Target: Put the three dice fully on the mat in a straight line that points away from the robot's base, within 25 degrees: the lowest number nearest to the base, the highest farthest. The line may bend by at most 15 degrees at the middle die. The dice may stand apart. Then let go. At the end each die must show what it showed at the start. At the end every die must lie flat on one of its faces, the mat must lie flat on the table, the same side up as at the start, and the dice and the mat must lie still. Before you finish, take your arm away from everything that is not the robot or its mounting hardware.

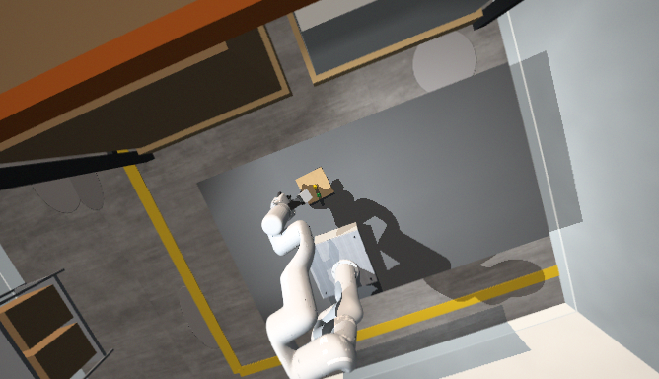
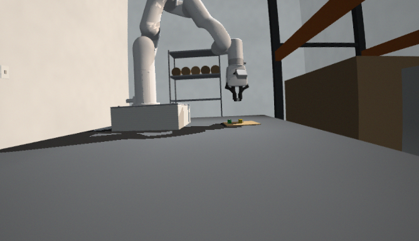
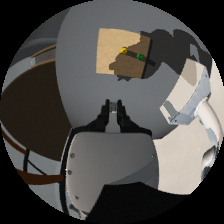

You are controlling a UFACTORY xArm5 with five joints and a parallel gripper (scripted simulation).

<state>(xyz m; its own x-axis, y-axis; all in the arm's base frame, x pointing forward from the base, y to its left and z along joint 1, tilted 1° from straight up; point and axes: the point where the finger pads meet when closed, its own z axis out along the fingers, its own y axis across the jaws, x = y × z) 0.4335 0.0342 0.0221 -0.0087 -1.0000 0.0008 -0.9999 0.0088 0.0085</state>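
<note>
Right now my hand is 20 mm past the yellow die, 110 mm to the left of it and 110 mm above it. From my hand the other things lie so: green die (70 mm behind, 110 mm to the right, 110 mm below); then white die (10 mm below); then tan mat (20 mm behind, 110 mm to the right, 120 mm below).
</note>
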